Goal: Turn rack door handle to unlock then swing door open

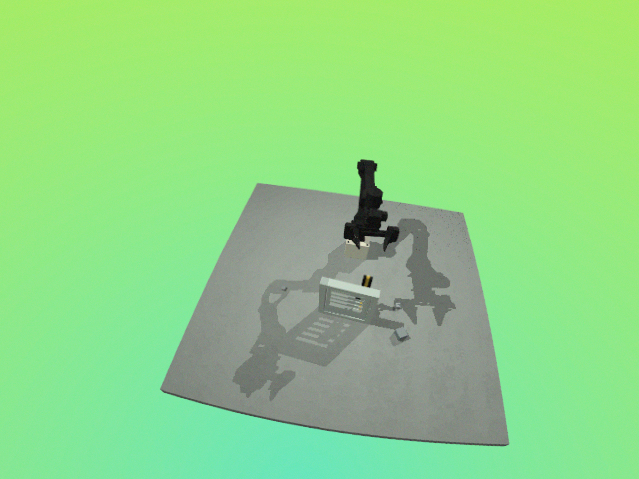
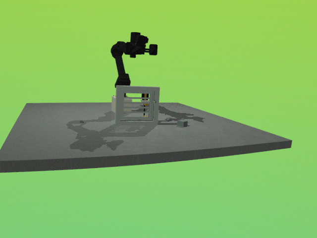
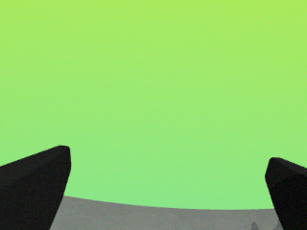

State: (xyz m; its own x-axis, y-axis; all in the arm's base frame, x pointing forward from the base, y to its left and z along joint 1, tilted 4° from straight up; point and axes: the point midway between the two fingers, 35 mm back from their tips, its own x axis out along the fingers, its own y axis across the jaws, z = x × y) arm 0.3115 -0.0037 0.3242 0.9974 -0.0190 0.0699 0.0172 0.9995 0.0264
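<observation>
The yellow-and-black striped handle is 28 cm below my gripper tip, 5 cm behind it and 2 cm to the left of it. Round my gripper tip: grey cube: 39 cm below, 19 cm to the left, 9 cm ahead.
</observation>
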